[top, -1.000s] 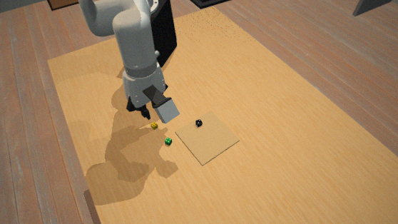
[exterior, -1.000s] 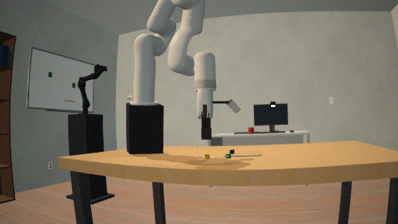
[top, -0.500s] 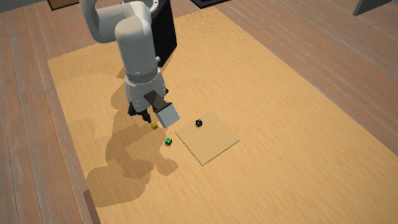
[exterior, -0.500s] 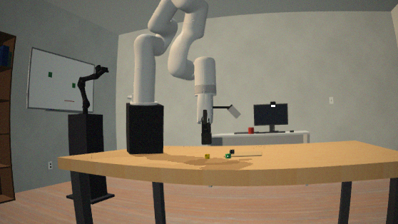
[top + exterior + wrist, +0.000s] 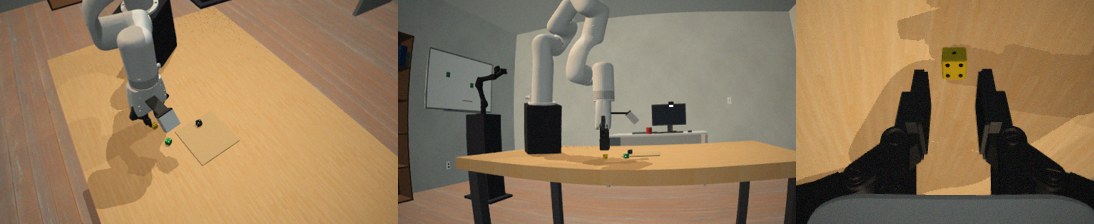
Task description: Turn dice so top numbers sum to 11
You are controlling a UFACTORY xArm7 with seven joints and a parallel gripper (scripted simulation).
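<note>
Right now the yellow die is 40 mm below my hand. From my hand the other things lie so: black die: 60 mm ahead, 120 mm to the left, 40 mm below; green die: 70 mm ahead, 10 mm to the left, 40 mm below; tan mat: 110 mm ahead, 120 mm to the left, 50 mm below.
</note>
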